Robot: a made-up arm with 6 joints.
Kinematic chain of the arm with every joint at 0, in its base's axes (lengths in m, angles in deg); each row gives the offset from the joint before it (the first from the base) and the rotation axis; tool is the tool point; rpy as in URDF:
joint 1: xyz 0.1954 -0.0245 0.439 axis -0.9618 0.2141 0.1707
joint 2: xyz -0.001 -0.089 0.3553 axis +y
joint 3: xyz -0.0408 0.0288 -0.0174 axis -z
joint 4: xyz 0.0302 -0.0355 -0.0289 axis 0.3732 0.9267 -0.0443
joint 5: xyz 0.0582 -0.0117 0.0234 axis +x
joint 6: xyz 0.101 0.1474 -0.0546 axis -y
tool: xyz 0.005 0.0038 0.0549 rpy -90 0 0
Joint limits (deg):
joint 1: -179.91..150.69
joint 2: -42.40..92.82
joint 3: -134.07..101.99
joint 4: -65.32..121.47
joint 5: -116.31..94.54
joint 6: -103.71..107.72
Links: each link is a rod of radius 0.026 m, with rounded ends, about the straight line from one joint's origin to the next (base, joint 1, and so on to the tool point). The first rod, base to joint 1, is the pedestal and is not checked.
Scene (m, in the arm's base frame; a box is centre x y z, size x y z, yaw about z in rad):
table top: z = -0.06
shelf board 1: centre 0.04 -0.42 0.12 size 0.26 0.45 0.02 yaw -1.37
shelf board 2: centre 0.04 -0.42 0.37 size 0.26 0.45 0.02 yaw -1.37
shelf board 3: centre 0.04 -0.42 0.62 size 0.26 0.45 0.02 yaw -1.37
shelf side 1: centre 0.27 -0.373 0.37 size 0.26 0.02 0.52 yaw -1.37
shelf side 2: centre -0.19 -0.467 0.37 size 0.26 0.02 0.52 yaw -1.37
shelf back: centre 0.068 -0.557 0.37 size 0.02 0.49 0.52 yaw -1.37
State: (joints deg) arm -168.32 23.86 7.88 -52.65 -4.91 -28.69
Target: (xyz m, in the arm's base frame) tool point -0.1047 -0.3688 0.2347
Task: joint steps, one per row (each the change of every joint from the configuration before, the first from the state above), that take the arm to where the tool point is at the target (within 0.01 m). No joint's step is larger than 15 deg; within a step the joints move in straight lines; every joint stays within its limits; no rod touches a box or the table.
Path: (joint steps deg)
1: 0.88 -6.87 -10.31 -4.22 2.67 5.12
2: 0.88 -6.87 -10.30 -4.23 2.67 5.12
3: 0.88 -6.87 -10.31 -4.22 2.68 5.12
4: 8.22 -8.65 -12.49 0.00 7.36 -4.42
5: 8.23 -8.66 -12.50 0.00 7.37 -4.42
6: 8.22 -8.65 -12.49 0.00 7.36 -4.42
7: 3.61 11.64 4.75 0.00 2.14 -2.92
8: 3.60 11.64 4.76 0.00 2.13 -2.93
9: 3.61 11.64 4.75 0.00 2.13 -2.92

